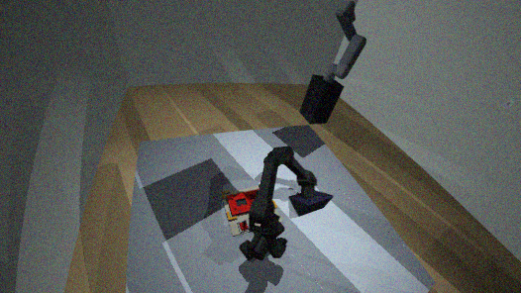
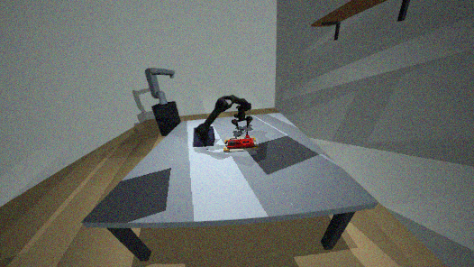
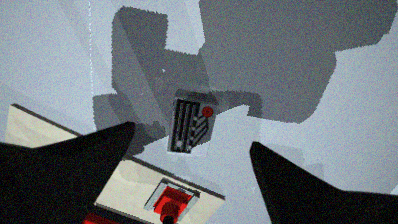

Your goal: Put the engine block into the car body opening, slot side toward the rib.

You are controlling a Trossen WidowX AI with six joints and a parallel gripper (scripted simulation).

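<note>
My gripper tip is 10 mm past the engine block and 30 mm above it.
</note>
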